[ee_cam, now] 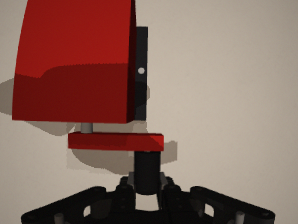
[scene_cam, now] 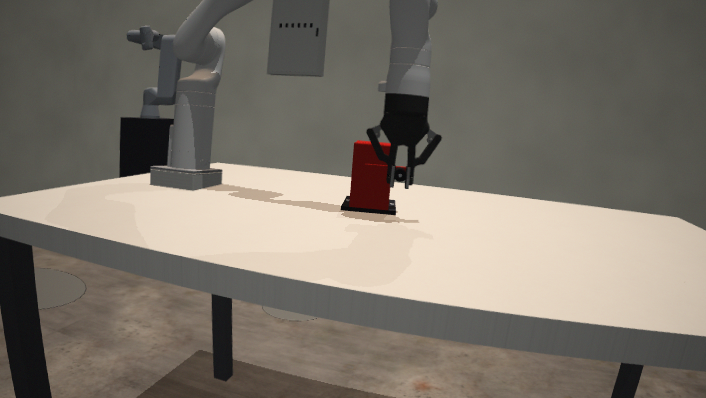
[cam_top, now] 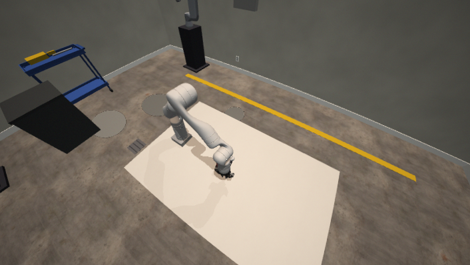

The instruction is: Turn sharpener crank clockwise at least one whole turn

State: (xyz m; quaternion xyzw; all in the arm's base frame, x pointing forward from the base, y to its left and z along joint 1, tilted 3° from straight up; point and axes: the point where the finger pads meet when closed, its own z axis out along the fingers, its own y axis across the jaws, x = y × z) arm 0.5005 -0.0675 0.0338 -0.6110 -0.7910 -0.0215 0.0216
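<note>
Right now the knob is 20 mm to the left of my hand.
</note>
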